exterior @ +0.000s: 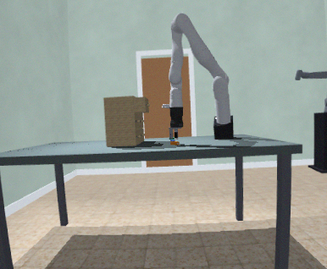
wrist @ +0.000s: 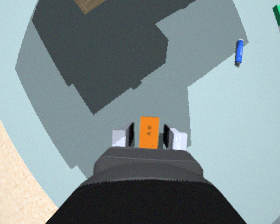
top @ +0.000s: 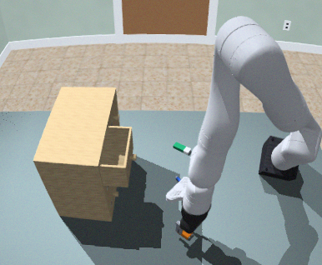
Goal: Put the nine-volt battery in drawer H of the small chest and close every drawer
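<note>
My hand is 1 cm past the nine-volt battery, 1 cm to the right of it and 5 cm above it. Round my hand: drawer: 26 cm ahead, 7 cm to the right, 17 cm above; blue cylinder: 4 cm ahead, 20 cm to the right, 5 cm below.
</note>
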